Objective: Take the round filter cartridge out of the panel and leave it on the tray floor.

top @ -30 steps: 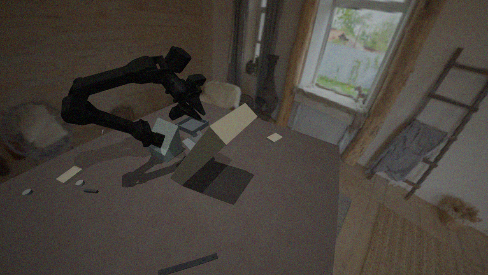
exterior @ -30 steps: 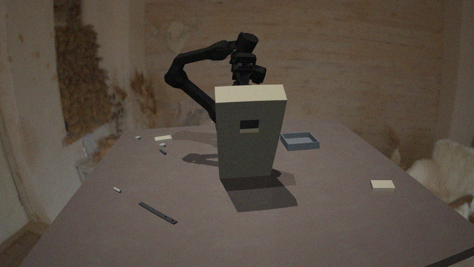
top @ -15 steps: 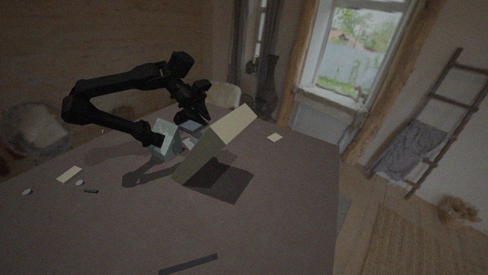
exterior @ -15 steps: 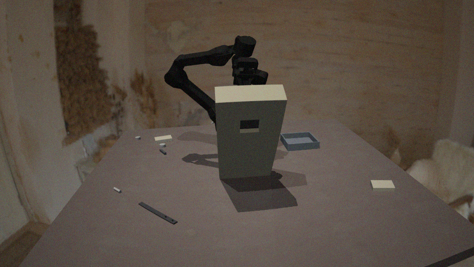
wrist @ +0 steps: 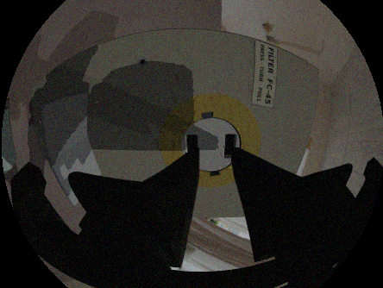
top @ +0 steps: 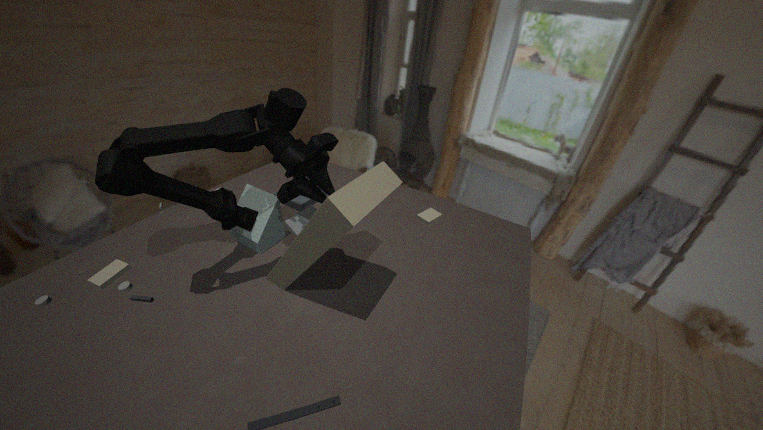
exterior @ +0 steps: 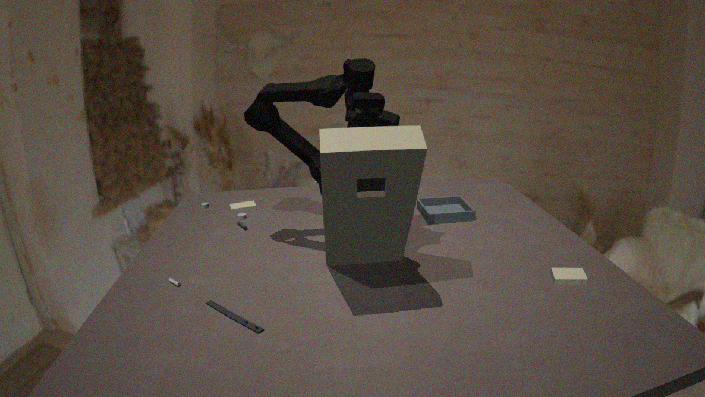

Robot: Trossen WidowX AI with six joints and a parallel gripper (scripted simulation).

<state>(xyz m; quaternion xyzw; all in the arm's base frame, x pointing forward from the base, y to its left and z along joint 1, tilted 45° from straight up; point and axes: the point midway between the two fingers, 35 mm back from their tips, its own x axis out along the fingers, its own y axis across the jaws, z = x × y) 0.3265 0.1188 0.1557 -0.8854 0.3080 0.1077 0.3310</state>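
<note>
Right now the round filter cartridge is 2 cm below my gripper tip and 2 cm ahead of it. From my gripper tip the other things lie so: blue tray: 38 cm behind, 31 cm to the left, 26 cm below; then service panel: 9 cm below, 3 cm behind.
</note>
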